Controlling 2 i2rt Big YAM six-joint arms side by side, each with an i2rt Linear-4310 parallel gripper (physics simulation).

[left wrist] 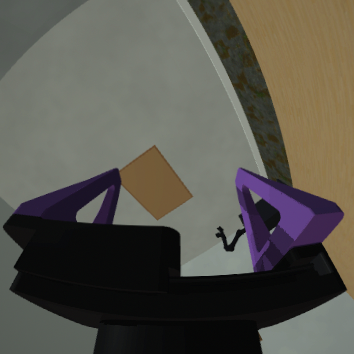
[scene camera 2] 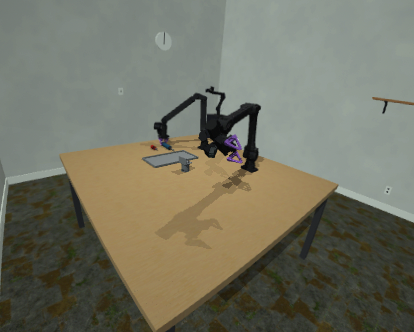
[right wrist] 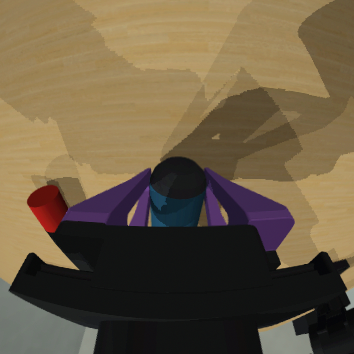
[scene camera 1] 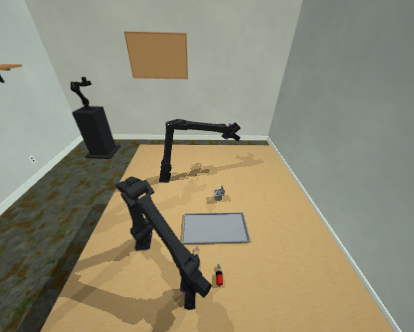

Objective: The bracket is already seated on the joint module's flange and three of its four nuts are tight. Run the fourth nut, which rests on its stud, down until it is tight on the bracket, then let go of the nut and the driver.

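Places are measured from the left arm's base along level axes (x back, y down, z right), in millimetres.
Pixels of known places: left gripper, fingertip midpoint: [left wrist: 177, 174] [scene camera 2: 241, 156]; right gripper, fingertip midpoint: [scene camera 2: 163, 145] [right wrist: 177, 174]; left arm's base, origin of the base link: [scene camera 2: 249, 169] [scene camera 1: 165, 177]; right arm's base, origin of the base link: [scene camera 1: 144, 240].
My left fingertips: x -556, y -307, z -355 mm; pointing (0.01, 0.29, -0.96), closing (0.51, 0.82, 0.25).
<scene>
Ahead of a thing's pixels: the offset from my left fingertips to its top centre.
The joint module with its bracket [scene camera 1: 218, 194] [scene camera 2: 185, 165] stands upright on the table, grey and small; its nuts and studs are too small to make out. The blue driver with a black end cap {dx +243, dy +266, dz +1108 mm} [scene camera 2: 167, 147] [right wrist: 176, 212] is between the purple fingers of my right gripper [right wrist: 177, 174] [scene camera 2: 163, 142], which is shut on its handle near the cap, low over the table. In scene camera 1 the arm hides most of the driver. My left gripper [scene camera 1: 232, 131] [scene camera 2: 234, 150] [left wrist: 177, 174] is open and empty, raised above the table and away from the module.
A grey tray {dx +127, dy +291, dz +847 mm} [scene camera 1: 215, 228] [scene camera 2: 167, 159] lies between the module and the driver. A red and black tool {dx +115, dy +273, dz +1137 mm} [scene camera 1: 219, 278] [scene camera 2: 153, 147] [right wrist: 47, 207] lies beside the driver. A black pedestal [scene camera 1: 95, 131] with a small arm stands off the table.
</scene>
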